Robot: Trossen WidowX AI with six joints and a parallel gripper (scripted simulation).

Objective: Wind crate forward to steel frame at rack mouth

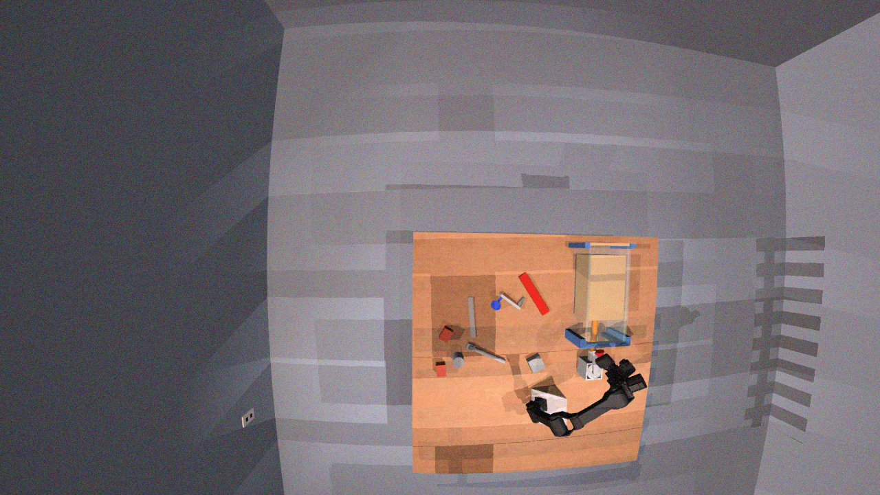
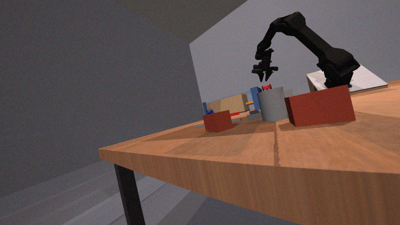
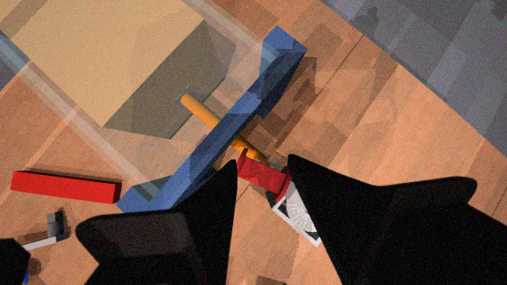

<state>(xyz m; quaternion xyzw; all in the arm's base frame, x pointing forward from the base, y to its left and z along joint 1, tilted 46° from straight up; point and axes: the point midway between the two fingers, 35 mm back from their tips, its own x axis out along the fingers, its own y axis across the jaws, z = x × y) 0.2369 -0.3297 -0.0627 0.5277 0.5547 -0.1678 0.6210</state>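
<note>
The red grip is 1 cm behind my gripper tip, 1 cm to the left of it and 7 cm below it. From my gripper tip the other things lie so: grey winch (13 cm behind, 1 cm to the left, 17 cm below); then blue steel frame (5 cm ahead, 1 cm to the right, 9 cm below); then red-knobbed crank (5 cm behind, 1 cm to the left, 10 cm below).
</note>
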